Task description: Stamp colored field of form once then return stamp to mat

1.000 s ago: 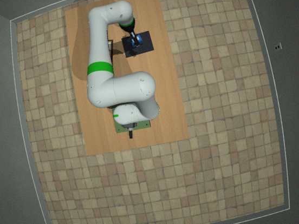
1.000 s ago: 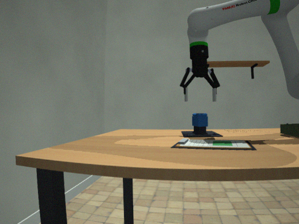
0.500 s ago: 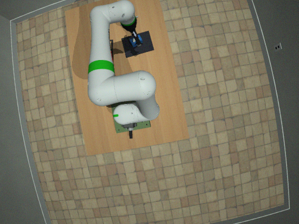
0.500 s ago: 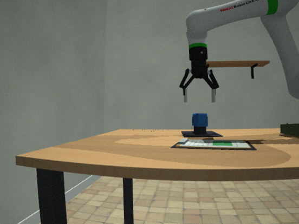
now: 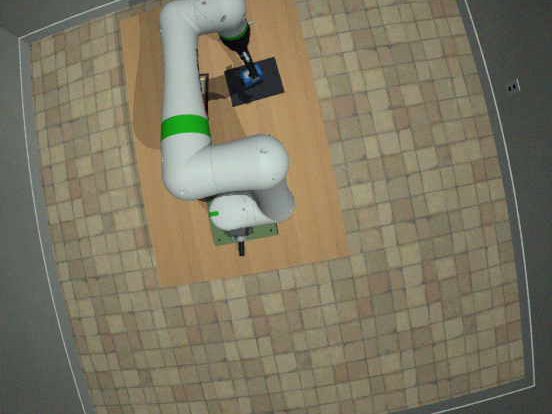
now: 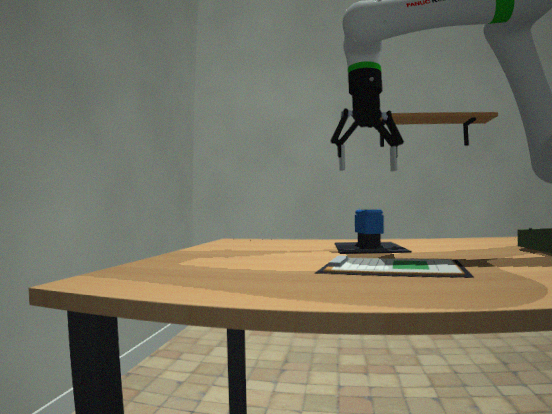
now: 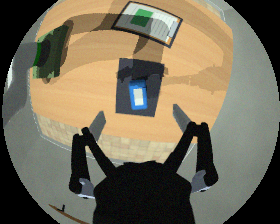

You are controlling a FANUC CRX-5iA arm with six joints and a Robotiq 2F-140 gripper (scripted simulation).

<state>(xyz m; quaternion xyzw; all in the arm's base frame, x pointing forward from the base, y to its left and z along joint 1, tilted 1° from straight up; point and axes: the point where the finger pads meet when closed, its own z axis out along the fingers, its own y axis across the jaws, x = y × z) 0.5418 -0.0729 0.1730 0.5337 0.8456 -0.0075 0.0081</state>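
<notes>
My hand is 16 cm above the blue stamp. Round my hand: form 30 cm to the left, 21 cm below, 5 cm behind; then dark mat 21 cm below.
</notes>
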